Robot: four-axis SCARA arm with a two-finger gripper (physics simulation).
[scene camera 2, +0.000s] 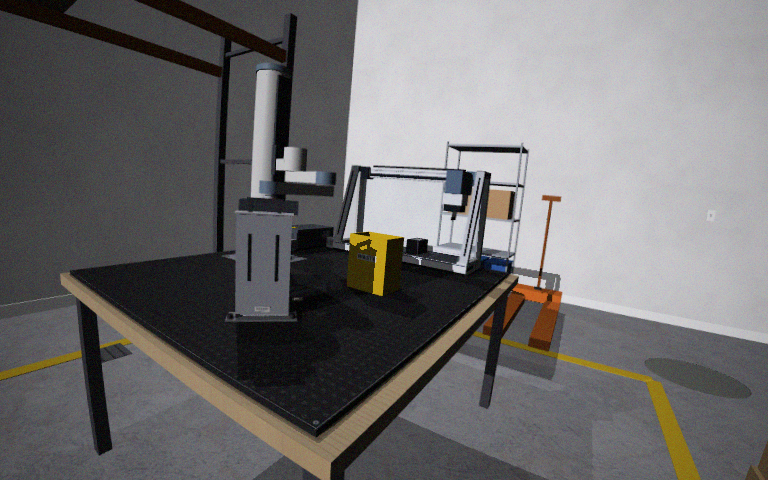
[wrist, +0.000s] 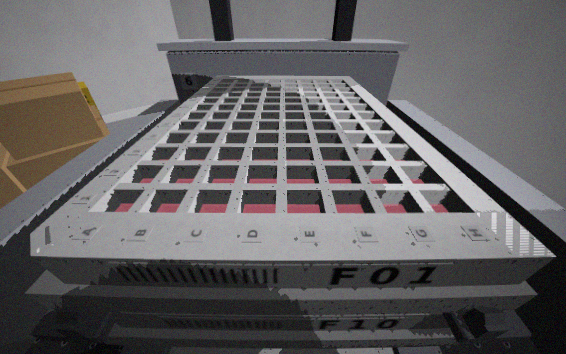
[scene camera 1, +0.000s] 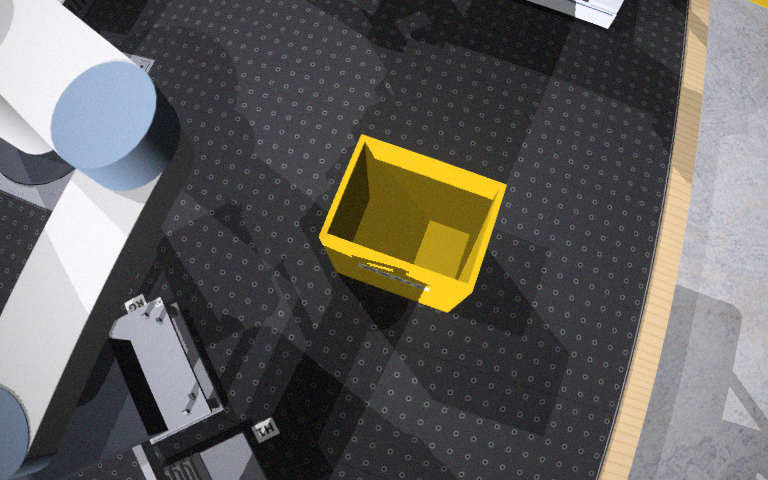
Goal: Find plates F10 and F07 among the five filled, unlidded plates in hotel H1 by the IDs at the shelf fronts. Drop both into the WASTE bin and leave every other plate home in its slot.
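Places are measured from the arm's base along level axes (x ahead, y left, z up), in millimetres.
Pixels of known places: gripper, fingertip midpoint: (wrist: pixel 283 119).
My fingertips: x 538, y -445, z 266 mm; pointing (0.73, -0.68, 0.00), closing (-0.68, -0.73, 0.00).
For each thing: its top centre in the pictures, then the offset to it from my fingertips. "pt": a spot on its surface instead.
- Plate F01, top centre: (wrist: pixel 282 109) dx -17, dy +16, dz +13 mm
- hotel H1, surface spot: (wrist: pixel 285 67) pt dx +29, dy -29, dz +17 mm
- Plate F10, surface spot: (wrist: pixel 357 324) pt dx -74, dy +47, dz -11 mm
- yellow WASTE bin, top centre: (scene camera 1: pixel 414 209) (scene camera 2: pixel 377 235) dx +108, dy +419, dz -53 mm
- H1 label, surface spot: (scene camera 1: pixel 265 430) pt dx +9, dy +126, dz -253 mm
Plate F01 (wrist: pixel 300 247), pale with reddish wells, sits uppermost in hotel H1 (wrist: pixel 285 67) in the wrist view. Plate F10 (wrist: pixel 357 324) shows below it, partly shadowed, its front close under F01's shelf. My gripper (wrist: pixel 283 119) reaches into the hotel with a grey finger along each side. It is shut on plate F10, slightly raised; F01 hides the contact. F07 and the other plates' IDs do not show. The yellow WASTE bin (scene camera 1: pixel 453 291) (scene camera 2: pixel 390 263) stands upright, and I see no plate inside. The gripper does not show in the scene views.
The arm (scene camera 1: pixel 104 113) (scene camera 2: pixel 305 178) reaches past the grey RG stand (scene camera 1: pixel 164 367). The H1 label (scene camera 1: pixel 265 430) lies near the stand. A gantry machine (scene camera 2: pixel 480 226) stands beyond the bin. Hotel shelves sit closely above and below the gripped plate.
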